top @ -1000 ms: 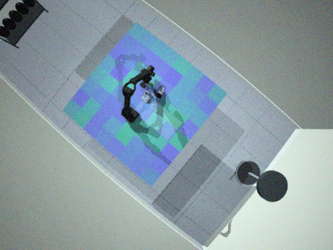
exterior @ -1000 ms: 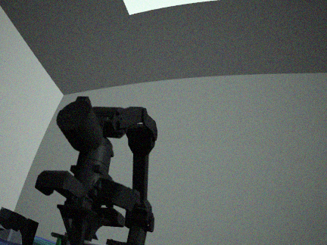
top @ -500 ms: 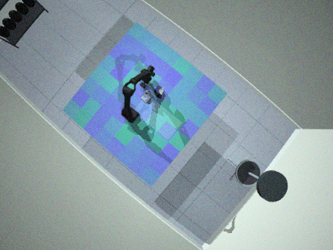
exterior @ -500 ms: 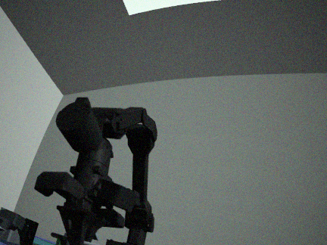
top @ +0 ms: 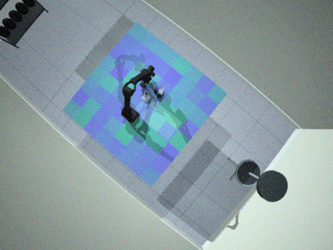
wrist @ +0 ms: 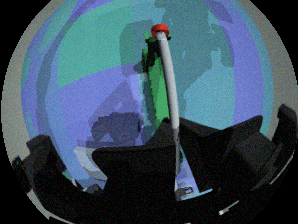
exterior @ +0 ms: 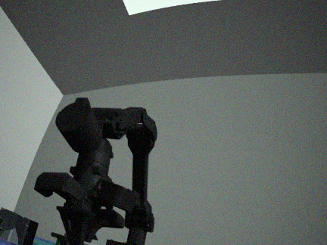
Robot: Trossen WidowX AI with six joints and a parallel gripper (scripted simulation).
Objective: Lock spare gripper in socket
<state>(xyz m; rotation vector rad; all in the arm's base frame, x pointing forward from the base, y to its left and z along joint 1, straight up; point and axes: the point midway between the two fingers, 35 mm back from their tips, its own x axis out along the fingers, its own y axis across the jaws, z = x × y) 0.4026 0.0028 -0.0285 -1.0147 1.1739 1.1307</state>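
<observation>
Right now my gripper tip is 2 cm to the right of the green upright piece. From my gripper tip the other things lie so: spare gripper 4 cm behind, 18 cm to the right, 1 cm above; mount 13 cm behind, 6 cm to the right, 3 cm above.
</observation>
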